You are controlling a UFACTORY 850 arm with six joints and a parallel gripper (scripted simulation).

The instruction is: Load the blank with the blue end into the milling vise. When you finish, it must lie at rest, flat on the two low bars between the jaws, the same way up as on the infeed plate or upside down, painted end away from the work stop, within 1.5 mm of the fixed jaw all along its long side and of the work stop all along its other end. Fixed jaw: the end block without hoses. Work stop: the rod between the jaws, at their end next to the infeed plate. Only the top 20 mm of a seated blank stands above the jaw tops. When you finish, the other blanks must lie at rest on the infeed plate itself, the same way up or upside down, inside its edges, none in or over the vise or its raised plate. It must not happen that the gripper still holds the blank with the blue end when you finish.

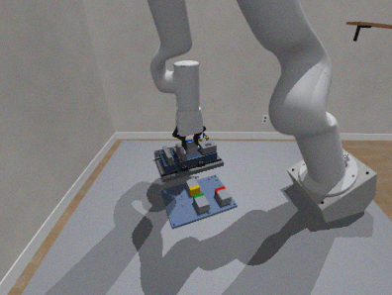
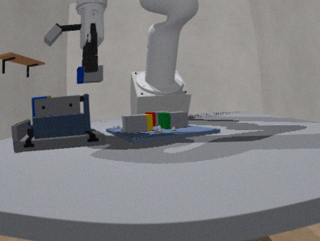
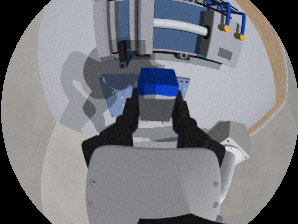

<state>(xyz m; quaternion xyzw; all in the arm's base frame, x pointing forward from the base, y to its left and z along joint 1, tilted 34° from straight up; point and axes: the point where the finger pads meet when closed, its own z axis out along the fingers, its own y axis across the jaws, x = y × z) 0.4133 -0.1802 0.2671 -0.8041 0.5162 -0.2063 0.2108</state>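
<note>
Right now my hand is 3 cm short of the milling vise, 8 cm to the left of it and 13 cm above it. Round my hand: green-ended blank 6 cm behind, 19 cm to the left, 14 cm below; then yellow-ended blank 2 cm behind, 11 cm to the left, 14 cm below; then plate 4 cm behind, 15 cm to the left, 17 cm below.
</note>
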